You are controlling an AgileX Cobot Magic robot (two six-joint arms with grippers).
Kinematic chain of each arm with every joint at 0, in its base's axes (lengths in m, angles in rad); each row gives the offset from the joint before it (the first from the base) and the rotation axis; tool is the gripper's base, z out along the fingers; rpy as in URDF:
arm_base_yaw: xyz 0 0 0.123 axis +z
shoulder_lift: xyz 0 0 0 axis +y
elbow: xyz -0.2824 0 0.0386 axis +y
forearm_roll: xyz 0.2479 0 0.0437 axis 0.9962 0 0.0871
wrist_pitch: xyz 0 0 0 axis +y
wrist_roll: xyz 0.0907 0 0.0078 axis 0.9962 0 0.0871
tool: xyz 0 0 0 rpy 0 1.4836 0
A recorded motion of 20 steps. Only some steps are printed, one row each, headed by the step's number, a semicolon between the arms.
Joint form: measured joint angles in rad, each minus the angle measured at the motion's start. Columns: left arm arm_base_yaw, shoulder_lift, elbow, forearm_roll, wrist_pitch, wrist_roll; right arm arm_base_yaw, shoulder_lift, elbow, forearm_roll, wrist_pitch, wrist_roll.
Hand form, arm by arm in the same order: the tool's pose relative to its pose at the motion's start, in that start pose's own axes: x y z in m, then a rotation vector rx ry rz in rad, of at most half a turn. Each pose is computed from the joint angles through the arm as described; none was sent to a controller.
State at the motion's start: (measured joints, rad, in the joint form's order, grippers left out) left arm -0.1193 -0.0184 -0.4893 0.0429 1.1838 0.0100; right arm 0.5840 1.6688 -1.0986 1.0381 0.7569 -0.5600
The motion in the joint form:
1: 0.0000 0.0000 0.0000 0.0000 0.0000 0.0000; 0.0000 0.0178 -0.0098 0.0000 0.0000 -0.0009
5: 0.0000 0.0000 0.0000 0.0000 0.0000 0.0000; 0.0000 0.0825 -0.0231 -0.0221 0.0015 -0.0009
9: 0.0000 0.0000 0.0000 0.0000 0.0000 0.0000; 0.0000 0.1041 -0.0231 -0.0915 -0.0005 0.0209
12: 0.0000 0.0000 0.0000 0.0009 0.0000 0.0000; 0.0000 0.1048 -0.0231 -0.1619 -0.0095 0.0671
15: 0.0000 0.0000 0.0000 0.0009 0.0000 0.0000; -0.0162 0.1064 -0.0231 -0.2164 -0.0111 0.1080
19: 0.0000 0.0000 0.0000 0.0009 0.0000 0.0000; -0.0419 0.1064 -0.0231 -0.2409 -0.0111 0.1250
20: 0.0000 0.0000 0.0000 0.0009 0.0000 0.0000; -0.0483 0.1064 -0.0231 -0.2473 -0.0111 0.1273
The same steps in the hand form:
1: 0.0000 0.0000 0.0000 0.0000 0.0000 0.0000; -0.0018 -0.0025 0.0040 0.0021 0.0061 0.0038
5: 0.0000 0.0000 0.0000 0.0000 0.0000 0.0000; -0.0011 -0.0165 0.0207 0.0270 0.0550 0.0180
9: 0.0000 0.0000 0.0000 0.0000 0.0000 0.0000; 0.0025 -0.0253 0.0262 0.0727 0.0959 0.0010
12: 0.0000 0.0001 0.0000 -0.0008 0.0000 0.0003; 0.0039 -0.0297 0.0259 0.1189 0.1126 -0.0055
15: 0.0000 0.0001 0.0000 -0.0008 0.0000 0.0003; 0.0033 -0.0375 0.0227 0.1590 0.1196 0.0069
19: 0.0000 0.0001 0.0000 -0.0008 0.0000 0.0003; 0.0008 -0.0458 0.0174 0.1833 0.1118 0.0243
20: 0.0000 0.0001 0.0000 -0.0008 0.0000 0.0003; 0.0002 -0.0479 0.0161 0.1895 0.1102 0.0265

